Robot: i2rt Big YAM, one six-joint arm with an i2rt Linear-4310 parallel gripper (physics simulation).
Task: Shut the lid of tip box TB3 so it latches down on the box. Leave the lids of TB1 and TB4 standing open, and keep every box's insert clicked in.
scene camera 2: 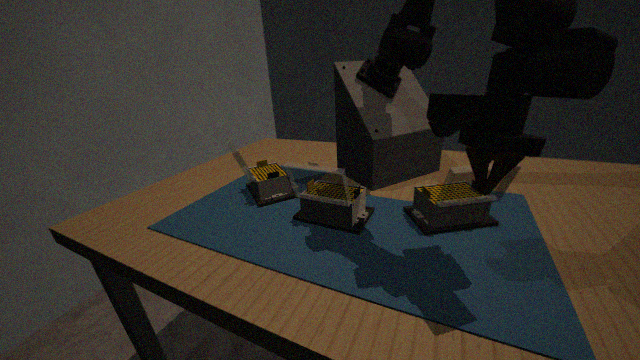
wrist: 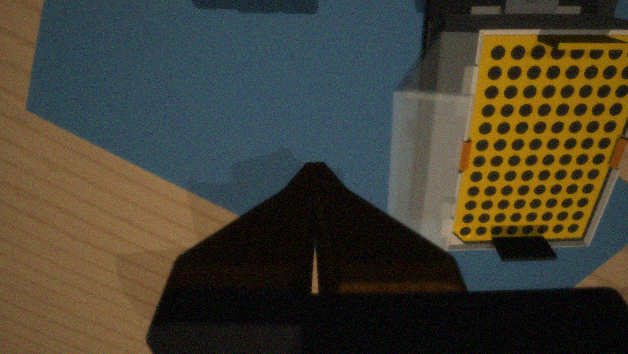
my gripper: scene camera 2; wrist
same spot on my gripper: (wrist: 377,279) = (scene camera 2: 470,148)
same spot on clear lid: (wrist: 431,103) = (scene camera 2: 453,170)
